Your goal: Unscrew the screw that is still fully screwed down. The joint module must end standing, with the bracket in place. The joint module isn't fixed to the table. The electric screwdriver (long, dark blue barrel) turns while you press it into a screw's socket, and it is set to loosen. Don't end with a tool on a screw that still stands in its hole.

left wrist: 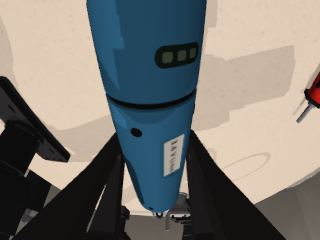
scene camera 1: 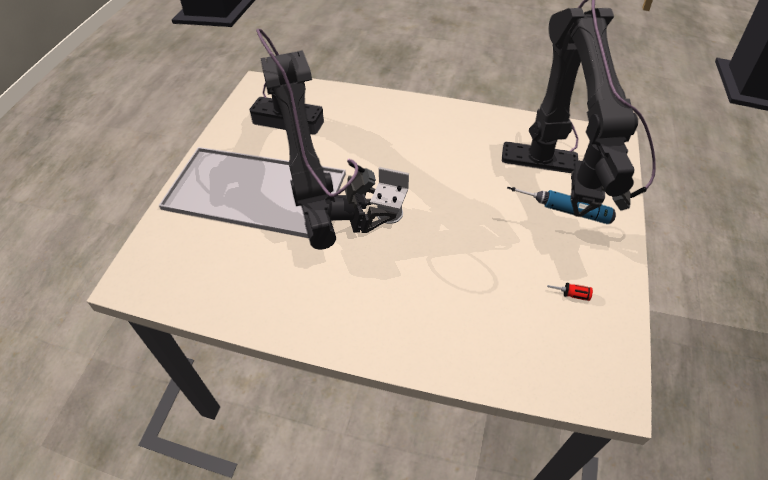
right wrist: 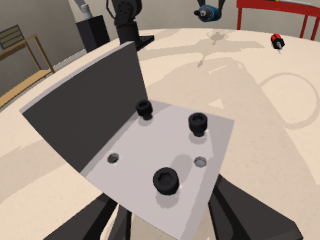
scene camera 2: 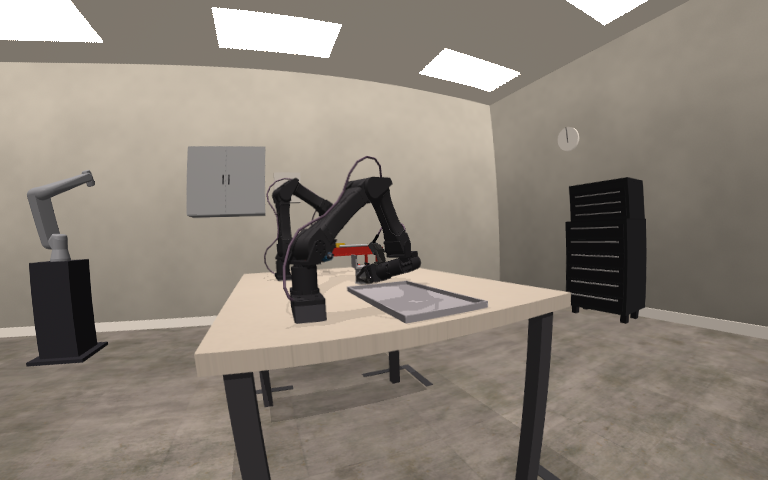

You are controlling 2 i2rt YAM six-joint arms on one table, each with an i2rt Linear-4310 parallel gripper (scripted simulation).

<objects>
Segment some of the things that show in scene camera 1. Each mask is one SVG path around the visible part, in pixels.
A grey L-shaped bracket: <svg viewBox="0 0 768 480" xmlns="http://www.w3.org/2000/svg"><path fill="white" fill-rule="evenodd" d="M379 167L379 183L370 204L400 210L409 189L409 173Z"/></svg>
A blue electric screwdriver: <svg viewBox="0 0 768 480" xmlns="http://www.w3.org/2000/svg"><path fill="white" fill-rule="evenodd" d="M616 212L612 207L601 205L601 207L583 215L582 218L603 224L611 224L616 218ZM578 211L581 212L589 204L578 202ZM515 189L517 192L533 196L540 204L544 204L546 208L574 215L570 195L552 190L530 193Z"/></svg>
</objects>
